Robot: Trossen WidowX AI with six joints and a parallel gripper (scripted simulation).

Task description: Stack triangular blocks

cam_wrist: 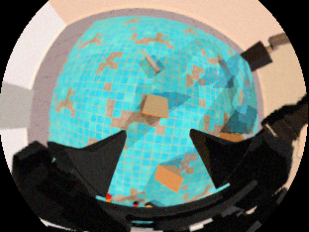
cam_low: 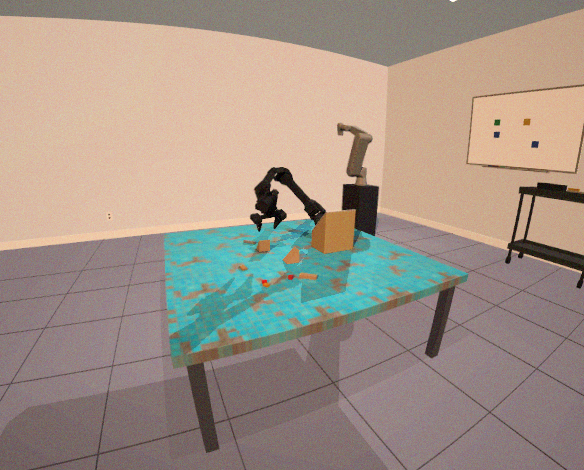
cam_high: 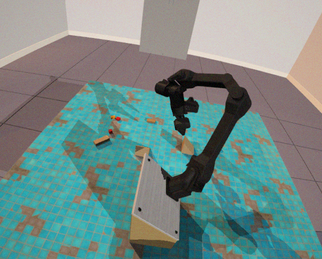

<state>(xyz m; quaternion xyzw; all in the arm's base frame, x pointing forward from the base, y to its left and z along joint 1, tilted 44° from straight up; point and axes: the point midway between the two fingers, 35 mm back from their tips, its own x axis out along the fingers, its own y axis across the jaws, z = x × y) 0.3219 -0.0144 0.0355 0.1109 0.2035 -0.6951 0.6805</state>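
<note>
My gripper tip is 2 cm short of the thin grey stick, 21 cm to the left of it and 12 cm above it. From my gripper tip the other things lie so: orange piece: 16 cm ahead, 36 cm to the left, 12 cm below.
</note>
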